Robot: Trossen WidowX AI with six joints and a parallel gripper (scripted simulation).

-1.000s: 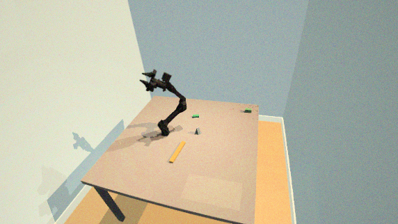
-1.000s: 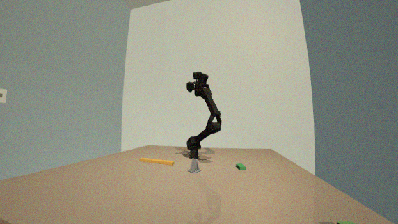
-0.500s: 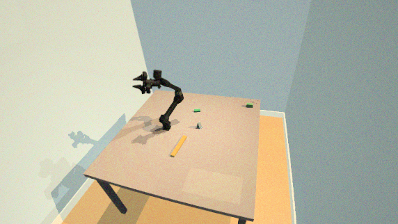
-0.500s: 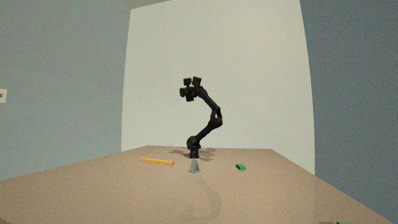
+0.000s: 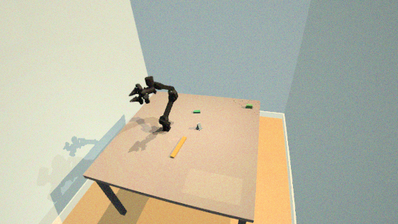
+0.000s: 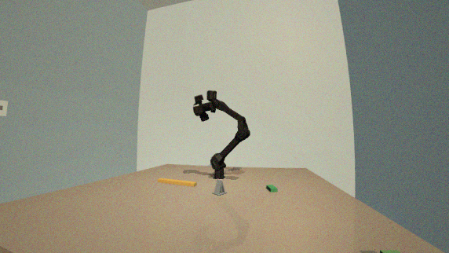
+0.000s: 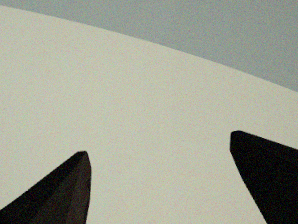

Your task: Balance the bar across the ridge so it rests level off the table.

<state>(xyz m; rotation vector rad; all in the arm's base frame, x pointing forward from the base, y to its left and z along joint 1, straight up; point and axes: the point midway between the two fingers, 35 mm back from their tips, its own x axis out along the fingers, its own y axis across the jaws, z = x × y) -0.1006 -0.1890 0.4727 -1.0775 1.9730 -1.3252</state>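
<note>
My gripper tip is 46 cm above the bar, 32 cm short of it and 2 cm to the right of it. Also, from my gripper tip: green block 86 cm ahead, 72 cm to the left, 46 cm below.
</note>
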